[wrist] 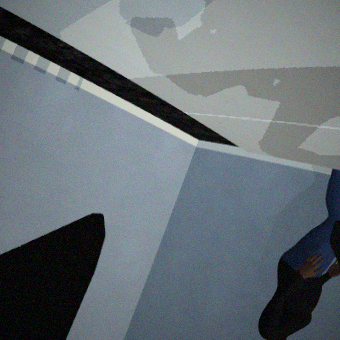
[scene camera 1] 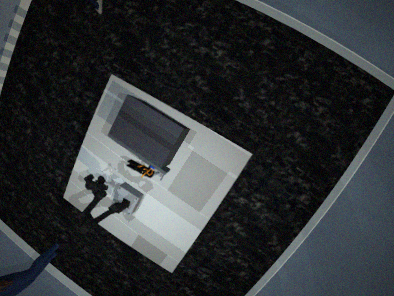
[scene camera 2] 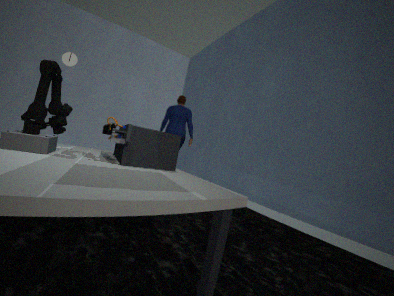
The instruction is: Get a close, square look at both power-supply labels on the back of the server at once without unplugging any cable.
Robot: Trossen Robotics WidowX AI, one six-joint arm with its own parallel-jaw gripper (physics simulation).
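Seen in the pictures: gripper, fingertip midpoint: (wrist: 219, 228) (scene camera 2: 46, 125); arm's base, origin of the base link: (scene camera 1: 126, 203) (scene camera 2: 30, 133).
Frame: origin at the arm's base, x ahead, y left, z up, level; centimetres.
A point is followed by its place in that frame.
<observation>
The dark grey server (scene camera 1: 149, 132) @(z 13.5, x 64.2, y -4.5 cm) (scene camera 2: 149, 150) @(z 1.9, x 57.7, y -21.8 cm) stands on the white table (scene camera 1: 222, 152) @(z -8.2, x 69.3, y -53.5 cm) (scene camera 2: 137, 202) @(z -8.7, x 35.8, y -69.3 cm). Orange and blue cables (scene camera 1: 146, 171) @(z 11.9, x 38.7, y -11.4 cm) (scene camera 2: 114, 125) @(z 11.8, x 38.4, y -14.5 cm) are plugged into its back face. The power-supply labels cannot be made out in any view. My black arm stands left of the server's back, and the gripper (scene camera 1: 94, 180) @(z 5.0, x 1.8, y 33.5 cm) (scene camera 2: 58, 124) hangs raised above the table, open and empty. The wrist view looks past the gripper (wrist: 216, 226) @(z 5.0, x 1.8, y 33.5 cm) at the table top (wrist: 236, 44) @(z -8.2, x -3.0, y 42.7 cm), a strip of floor and the blue walls.
A person in a blue top (scene camera 2: 178, 120) (wrist: 317, 239) stands behind the table near the far wall. The arm's grey base box (scene camera 1: 130, 196) @(z 0.1, x 7.6, y -1.8 cm) sits near the table's left edge. A round clock (scene camera 2: 69, 59) hangs on the wall.
</observation>
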